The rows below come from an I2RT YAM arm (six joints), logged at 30 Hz.
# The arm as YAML. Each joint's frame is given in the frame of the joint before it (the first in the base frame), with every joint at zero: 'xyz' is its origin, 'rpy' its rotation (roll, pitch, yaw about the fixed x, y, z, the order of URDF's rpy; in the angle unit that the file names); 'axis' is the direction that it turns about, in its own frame. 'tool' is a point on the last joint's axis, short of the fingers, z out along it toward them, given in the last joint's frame.
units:
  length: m
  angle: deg
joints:
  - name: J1
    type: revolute
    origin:
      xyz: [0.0, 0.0, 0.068]
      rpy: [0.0, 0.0, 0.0]
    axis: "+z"
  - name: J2
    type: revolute
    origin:
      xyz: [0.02, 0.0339, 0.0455]
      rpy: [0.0, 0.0, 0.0]
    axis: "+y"
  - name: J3
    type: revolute
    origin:
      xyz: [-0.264, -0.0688, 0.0]
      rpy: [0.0, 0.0, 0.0]
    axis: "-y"
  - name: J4
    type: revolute
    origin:
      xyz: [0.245, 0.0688, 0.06]
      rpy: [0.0, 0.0, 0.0]
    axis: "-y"
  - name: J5
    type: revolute
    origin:
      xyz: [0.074, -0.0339, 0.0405]
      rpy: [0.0, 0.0, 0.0]
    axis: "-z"
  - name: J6
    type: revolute
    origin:
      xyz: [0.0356, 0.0, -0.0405]
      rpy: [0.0, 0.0, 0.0]
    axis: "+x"
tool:
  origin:
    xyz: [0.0, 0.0, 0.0]
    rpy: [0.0, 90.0, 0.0]
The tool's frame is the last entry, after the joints.
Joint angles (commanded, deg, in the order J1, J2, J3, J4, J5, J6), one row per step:
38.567, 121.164, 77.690, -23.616, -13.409, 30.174
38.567, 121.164, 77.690, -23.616, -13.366, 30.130
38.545, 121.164, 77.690, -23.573, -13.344, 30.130
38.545, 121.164, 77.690, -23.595, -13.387, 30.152
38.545, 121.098, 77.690, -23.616, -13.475, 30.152
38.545, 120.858, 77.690, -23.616, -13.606, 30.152
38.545, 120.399, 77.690, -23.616, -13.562, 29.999
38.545, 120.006, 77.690, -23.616, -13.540, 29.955
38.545, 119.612, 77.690, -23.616, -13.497, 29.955
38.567, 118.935, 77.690, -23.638, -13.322, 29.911
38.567, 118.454, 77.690, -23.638, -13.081, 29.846
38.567, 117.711, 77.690, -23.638, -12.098, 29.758
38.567, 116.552, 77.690, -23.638, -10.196, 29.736
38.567, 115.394, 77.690, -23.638, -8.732, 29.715
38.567, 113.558, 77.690, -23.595, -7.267, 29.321
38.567, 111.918, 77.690, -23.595, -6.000, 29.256
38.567, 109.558, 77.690, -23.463, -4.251, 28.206
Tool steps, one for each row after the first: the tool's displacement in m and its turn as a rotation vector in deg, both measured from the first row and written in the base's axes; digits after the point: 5 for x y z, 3 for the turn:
0.00002, -0.00002, -0.00001, -0.038, -0.043, 0.023
0.00019, -0.00011, 0.00002, -0.027, -0.089, -0.008
0.00014, -0.00011, 0.00001, -0.006, -0.038, -0.011
0.00007, -0.00010, 0.00047, 0.085, -0.023, 0.023
0.00001, -0.00004, 0.00215, 0.329, -0.136, 0.075
0.00000, -0.00009, 0.00533, 0.560, -0.584, 0.195
-0.00003, -0.00013, 0.00806, 0.781, -0.923, 0.226
-0.00007, -0.00019, 0.01079, 0.995, -1.257, 0.208
-0.00025, -0.00027, 0.01545, 1.270, -1.888, 0.198
-0.00027, -0.00047, 0.01876, 1.386, -2.429, 0.156
-0.00007, -0.00108, 0.02379, 1.132, -3.603, -0.177
0.00028, -0.00228, 0.03162, 0.500, -5.585, -0.981
0.00032, -0.00339, 0.03950, 0.189, -7.310, -1.629
-0.00018, -0.00495, 0.05210, 0.258, -9.736, -2.014
-0.00097, -0.00657, 0.06330, 0.396, -11.718, -2.626
-0.00241, -0.00911, 0.07950, 0.482, -15.008, -2.709

